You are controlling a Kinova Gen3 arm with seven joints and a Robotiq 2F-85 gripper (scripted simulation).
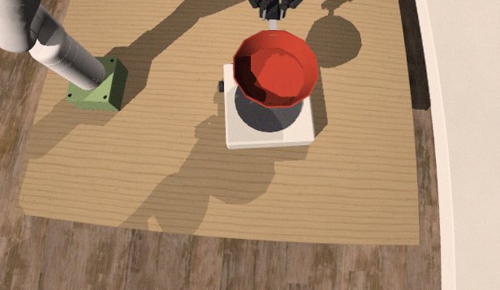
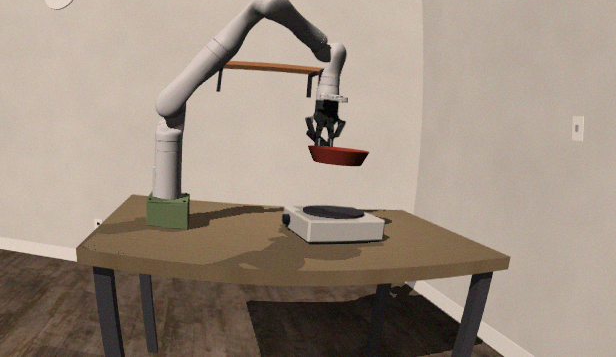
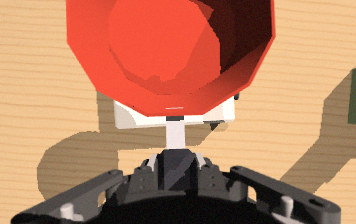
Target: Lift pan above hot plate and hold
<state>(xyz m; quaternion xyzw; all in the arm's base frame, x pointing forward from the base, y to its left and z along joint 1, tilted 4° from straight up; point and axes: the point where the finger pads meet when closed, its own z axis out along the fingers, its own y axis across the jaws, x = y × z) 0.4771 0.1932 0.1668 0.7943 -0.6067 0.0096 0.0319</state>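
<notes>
Now: the pan 2 cm ahead of my hand, 7 cm to the right of it and 2 cm below it. Round my hand: hot plate 2 cm ahead, 14 cm to the right, 23 cm below.
</notes>
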